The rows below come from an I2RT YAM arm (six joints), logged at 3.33 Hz.
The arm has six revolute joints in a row. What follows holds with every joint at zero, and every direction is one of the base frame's.
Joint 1 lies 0.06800 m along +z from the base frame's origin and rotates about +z.
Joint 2 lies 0.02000 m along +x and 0.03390 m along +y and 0.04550 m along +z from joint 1 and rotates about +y.
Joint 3 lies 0.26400 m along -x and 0.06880 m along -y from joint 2 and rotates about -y.
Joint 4 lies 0.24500 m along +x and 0.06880 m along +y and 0.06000 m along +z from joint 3 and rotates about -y.
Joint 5 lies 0.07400 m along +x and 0.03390 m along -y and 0.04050 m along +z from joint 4 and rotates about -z.
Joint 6 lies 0.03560 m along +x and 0.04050 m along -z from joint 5 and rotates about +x.
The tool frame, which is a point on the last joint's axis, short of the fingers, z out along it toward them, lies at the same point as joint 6; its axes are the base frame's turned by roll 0.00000, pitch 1.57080 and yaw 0.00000 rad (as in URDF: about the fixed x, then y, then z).
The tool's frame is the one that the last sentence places.
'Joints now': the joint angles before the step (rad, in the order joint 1, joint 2, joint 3, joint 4, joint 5, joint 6). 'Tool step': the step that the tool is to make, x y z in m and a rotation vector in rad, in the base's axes. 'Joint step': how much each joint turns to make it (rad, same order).
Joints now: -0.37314 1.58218 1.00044 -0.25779 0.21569 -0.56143
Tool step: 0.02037 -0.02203 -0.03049 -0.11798 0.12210 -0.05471
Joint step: -0.02319 0.16083 0.05607 0.05830 0.13845 -0.08008
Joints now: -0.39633 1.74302 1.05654 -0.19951 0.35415 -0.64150
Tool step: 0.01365 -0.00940 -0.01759 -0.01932 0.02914 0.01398
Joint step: -0.00826 0.08977 0.03556 0.04826 0.00862 -0.03806
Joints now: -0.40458 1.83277 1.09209 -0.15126 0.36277 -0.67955
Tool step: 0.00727 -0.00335 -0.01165 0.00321 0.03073 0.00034
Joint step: 0.00004 0.05399 0.02734 -0.00060 0.00701 -0.00630
